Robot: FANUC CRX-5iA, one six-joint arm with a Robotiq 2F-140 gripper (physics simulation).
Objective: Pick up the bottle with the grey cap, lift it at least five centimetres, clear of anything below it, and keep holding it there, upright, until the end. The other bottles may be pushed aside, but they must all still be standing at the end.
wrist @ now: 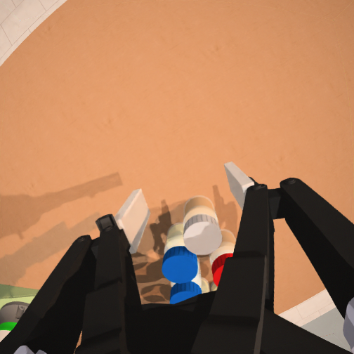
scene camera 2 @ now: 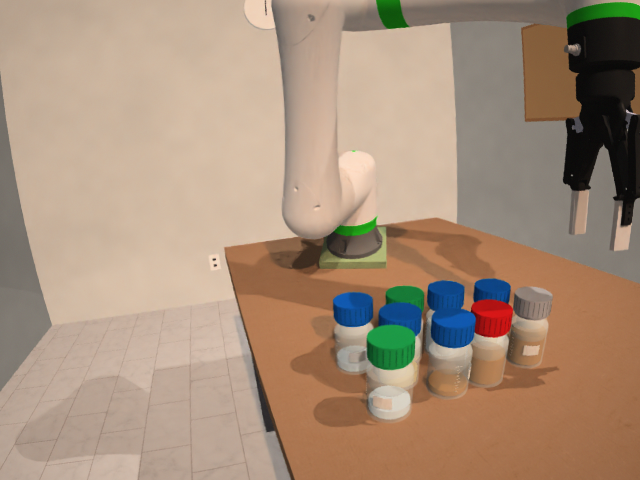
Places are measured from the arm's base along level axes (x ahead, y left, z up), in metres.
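Pixels of known places: gripper, fingertip midpoint: (scene camera 2: 596, 240); arm's base, origin of the base link: (scene camera 2: 354, 243).
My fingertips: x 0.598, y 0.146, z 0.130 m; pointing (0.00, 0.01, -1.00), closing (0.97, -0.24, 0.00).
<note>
Ahead of a thing's pixels: the offset from my fingertips to its top centre. "spot": to the spot under its first point. Level surfaces: height alone.
The bottle with the grey cap @(dx -0.029, dy -0.094, dz -0.070 m) (scene camera 2: 529, 328) (wrist: 201, 235) stands upright on the brown table @(dz -0.175 m) (scene camera 2: 578, 413) (wrist: 150, 90), at the right end of the bottle group in the scene view. My gripper (scene camera 2: 599, 232) (wrist: 185, 189) is partly open, with a clear gap between its two pale finger pads and no bottle in it. It points down, well above the bottles. In the wrist view the grey cap shows below the gap between the pads, a little towards the bottom of the picture.
A red-capped bottle @(dx -0.025, dy -0.176, dz -0.070 m) (scene camera 2: 488, 341) (wrist: 223, 270) and a blue-capped bottle @(dx -0.084, dy -0.124, dz -0.070 m) (scene camera 2: 491, 292) (wrist: 180, 264) stand close beside the grey-capped one. Several more blue-capped bottles and two green-capped bottles, one in front @(spot: dx +0.000, dy -0.335, dz -0.080 m) (scene camera 2: 390, 356) and one behind (scene camera 2: 404, 298), stand upright further left. The robot's base stands at the back.
</note>
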